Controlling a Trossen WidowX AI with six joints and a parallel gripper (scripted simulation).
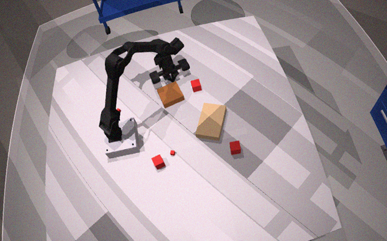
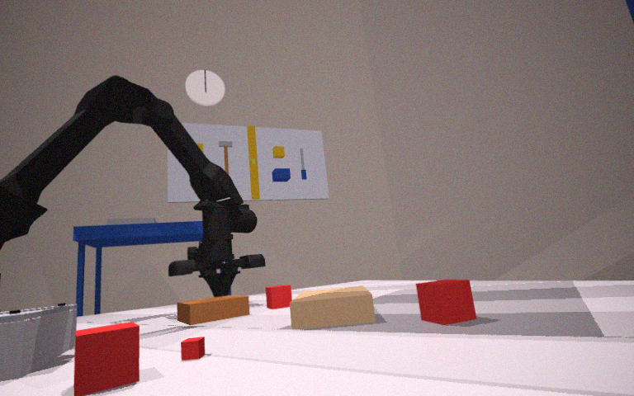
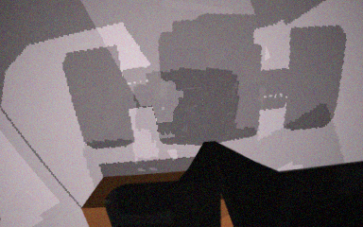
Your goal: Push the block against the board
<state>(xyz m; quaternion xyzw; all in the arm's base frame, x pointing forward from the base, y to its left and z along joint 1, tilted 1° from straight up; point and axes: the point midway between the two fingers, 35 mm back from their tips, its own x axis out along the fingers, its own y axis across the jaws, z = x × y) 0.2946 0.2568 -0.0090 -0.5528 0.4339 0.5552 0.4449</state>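
Right now the square block is 20 mm behind my gripper tip, 80 mm to the right of it and 10 mm above it. From my gripper tip the other things lie so: tan board (130 mm ahead, 270 mm to the right, 10 mm above).
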